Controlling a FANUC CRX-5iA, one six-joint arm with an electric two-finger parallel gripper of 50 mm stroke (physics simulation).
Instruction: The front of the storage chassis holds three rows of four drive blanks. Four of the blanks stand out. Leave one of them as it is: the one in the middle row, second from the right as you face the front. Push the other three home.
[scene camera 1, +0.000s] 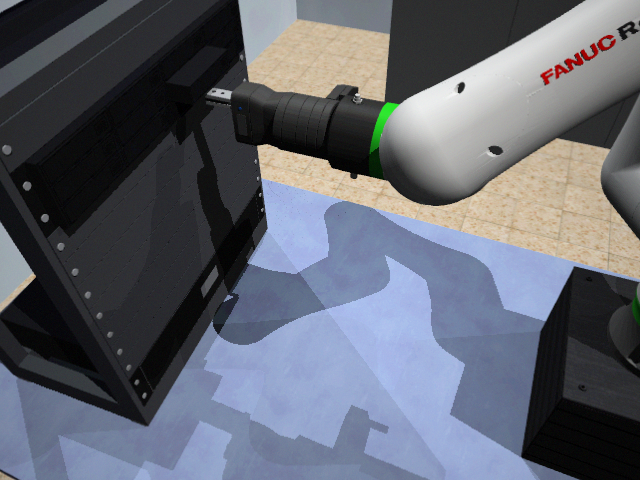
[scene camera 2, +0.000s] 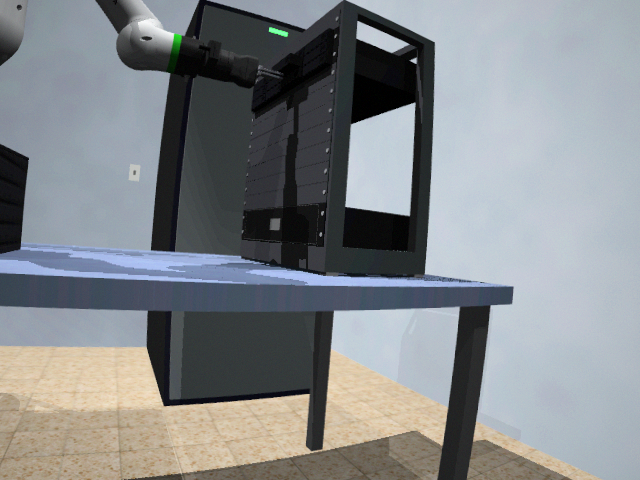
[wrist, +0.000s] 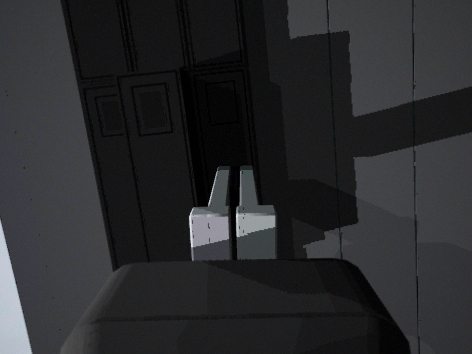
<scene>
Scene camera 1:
my gripper: 209, 95
rack frame: 135, 207
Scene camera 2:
rack frame: 294, 213
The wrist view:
rack frame: 350, 121
</scene>
